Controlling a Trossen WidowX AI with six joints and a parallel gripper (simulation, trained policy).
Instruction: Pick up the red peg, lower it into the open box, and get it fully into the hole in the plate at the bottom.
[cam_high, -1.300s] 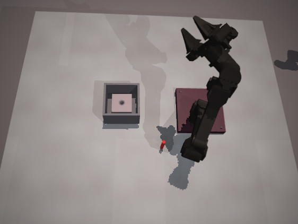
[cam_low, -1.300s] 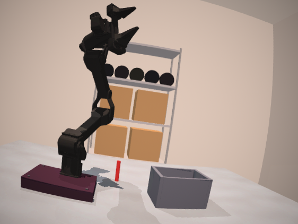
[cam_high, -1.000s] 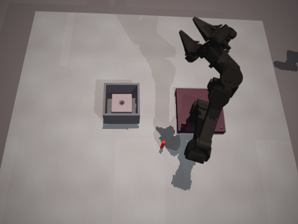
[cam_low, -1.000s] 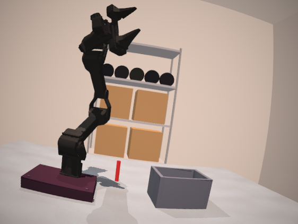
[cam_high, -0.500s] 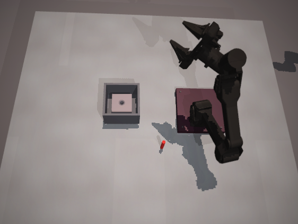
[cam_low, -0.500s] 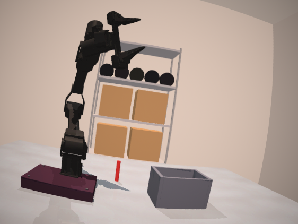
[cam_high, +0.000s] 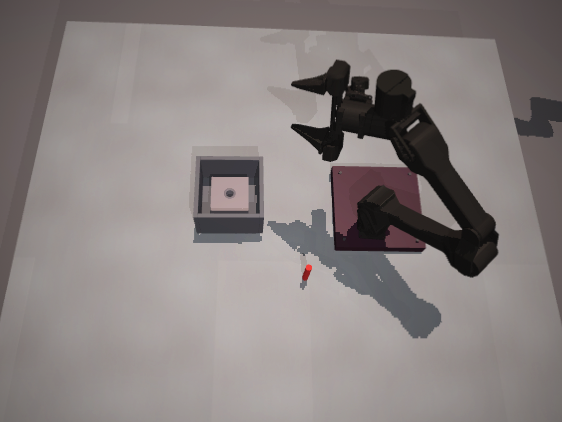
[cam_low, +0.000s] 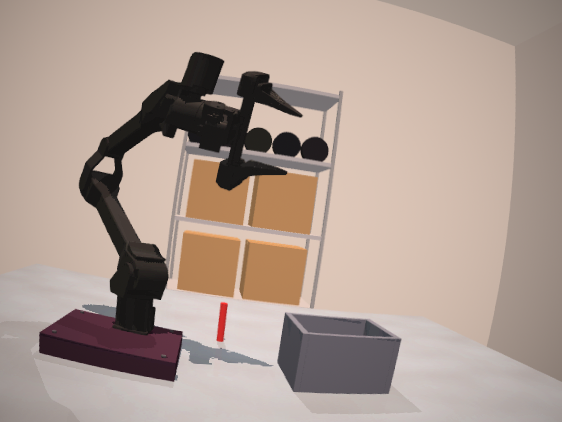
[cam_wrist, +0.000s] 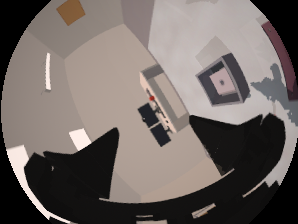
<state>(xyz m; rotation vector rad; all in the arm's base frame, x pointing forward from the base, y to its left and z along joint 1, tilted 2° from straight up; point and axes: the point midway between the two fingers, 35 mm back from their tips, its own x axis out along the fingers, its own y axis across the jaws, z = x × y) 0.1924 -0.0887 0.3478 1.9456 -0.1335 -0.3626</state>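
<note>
Right now the red peg is 330 mm below my gripper tip, 220 mm to the left of it and 70 mm behind it. From my gripper tip the other things lie so: grey box: 340 mm below, 120 mm ahead, 40 mm to the left; pale plate: 320 mm below, 120 mm ahead, 40 mm to the left.
</note>
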